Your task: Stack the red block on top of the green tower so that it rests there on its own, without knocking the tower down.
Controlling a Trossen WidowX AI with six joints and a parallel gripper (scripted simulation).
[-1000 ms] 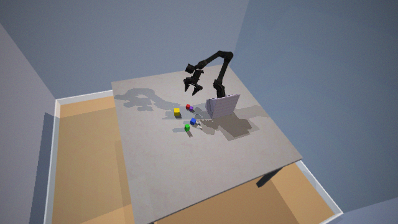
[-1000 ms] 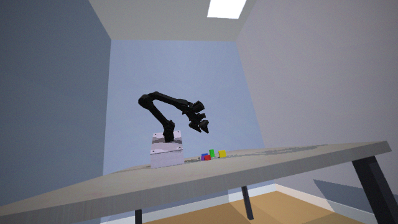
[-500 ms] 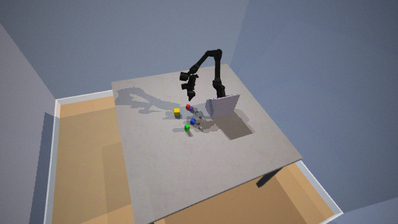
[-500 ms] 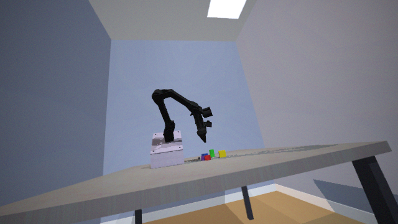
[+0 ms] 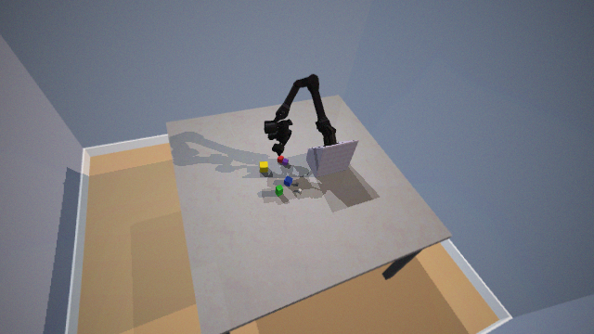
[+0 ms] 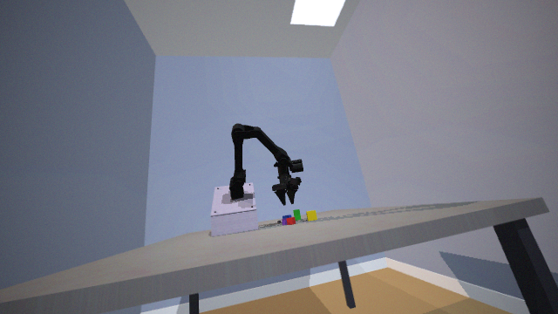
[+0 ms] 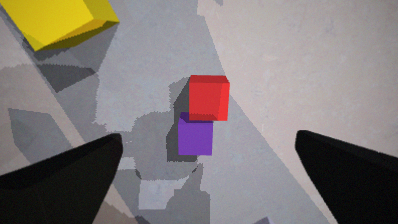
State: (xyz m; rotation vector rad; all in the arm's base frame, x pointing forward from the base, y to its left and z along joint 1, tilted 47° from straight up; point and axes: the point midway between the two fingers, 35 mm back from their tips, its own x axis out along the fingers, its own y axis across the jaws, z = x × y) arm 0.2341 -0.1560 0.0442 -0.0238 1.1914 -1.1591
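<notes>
My gripper tip is 8 cm above the red block. Also, from my gripper tip: purple block (8 cm below, 3 cm to the left, 2 cm behind); then blue block (17 cm to the left, 7 cm below, 3 cm ahead); then yellow block (12 cm ahead, 7 cm below, 2 cm to the left).
</notes>
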